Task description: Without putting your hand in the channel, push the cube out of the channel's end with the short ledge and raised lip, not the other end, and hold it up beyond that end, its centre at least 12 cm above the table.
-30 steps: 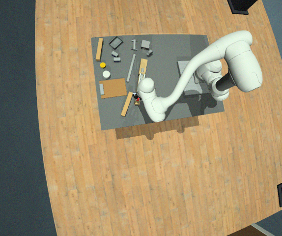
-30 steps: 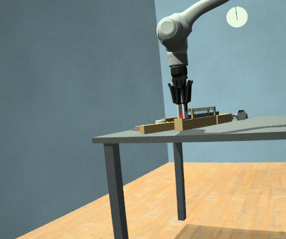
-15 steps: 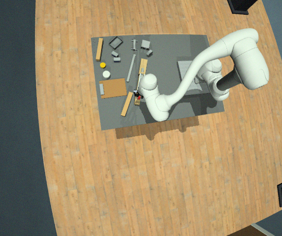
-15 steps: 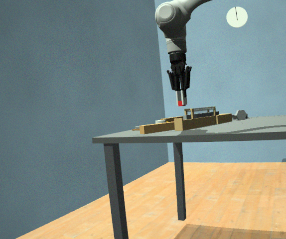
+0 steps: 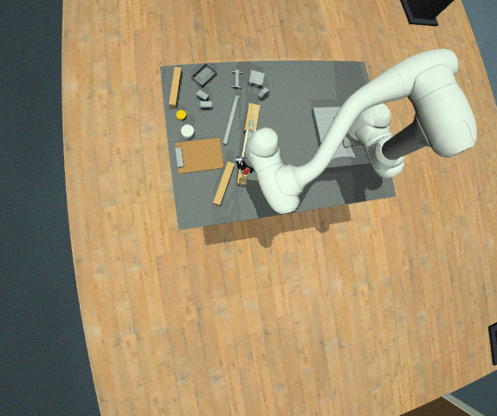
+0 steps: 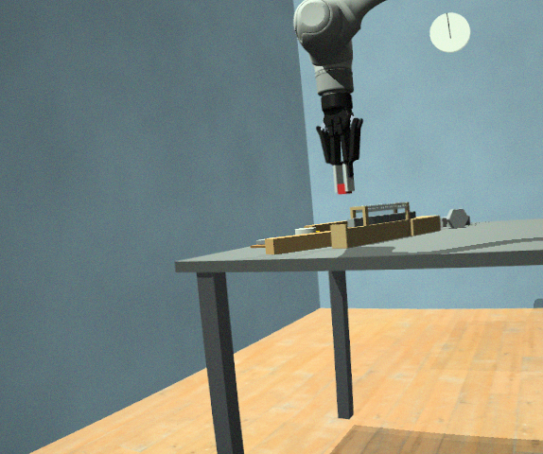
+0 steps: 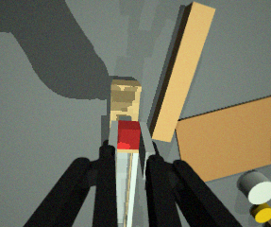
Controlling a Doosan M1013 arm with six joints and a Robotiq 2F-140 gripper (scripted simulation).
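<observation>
Right now the red cube is 30 mm below my hand. The rest, counted from my hand: wooden bar: 150 mm below, 100 mm ahead, 20 mm to the left; then white disc: 280 mm to the right, 230 mm ahead, 150 mm below; then long grey bar: 320 mm to the right, 150 mm below, 10 mm behind.
</observation>
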